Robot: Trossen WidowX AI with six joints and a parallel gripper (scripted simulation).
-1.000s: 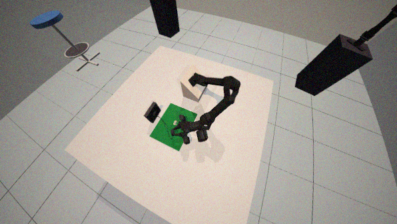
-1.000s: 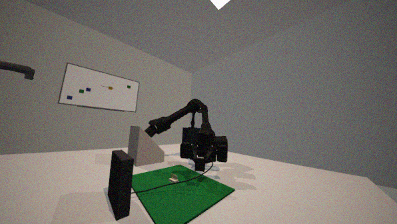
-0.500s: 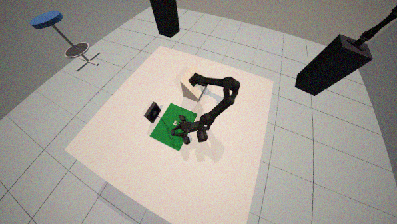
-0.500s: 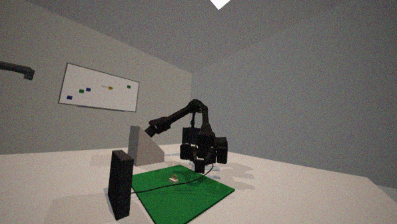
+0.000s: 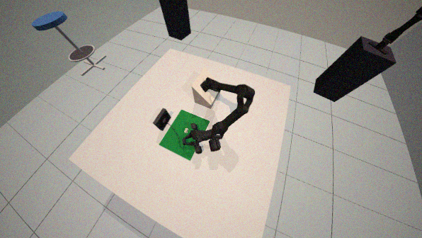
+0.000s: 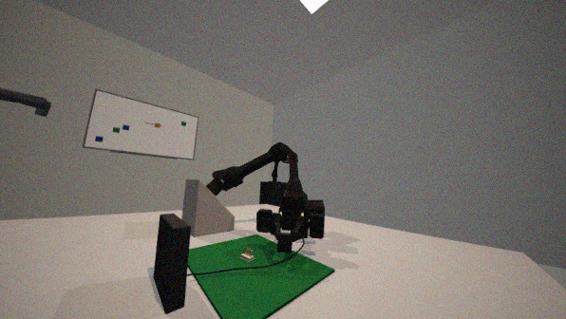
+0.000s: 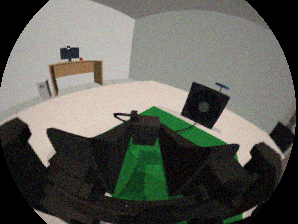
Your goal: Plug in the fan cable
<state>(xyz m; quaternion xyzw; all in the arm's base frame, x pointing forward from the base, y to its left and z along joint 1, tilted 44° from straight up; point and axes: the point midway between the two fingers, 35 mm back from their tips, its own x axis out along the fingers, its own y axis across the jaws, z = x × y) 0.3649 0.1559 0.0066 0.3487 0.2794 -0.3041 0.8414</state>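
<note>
Now: gripper tip 80 mm above the green board, 70 mm past it and 50 mm to the left of it. Round my gripper tip: pale four-pin header 80 mm behind, 60 mm below, 50 mm to the right; black plug 10 mm below; black fan 210 mm to the right, 50 mm behind, 10 mm below.
</note>
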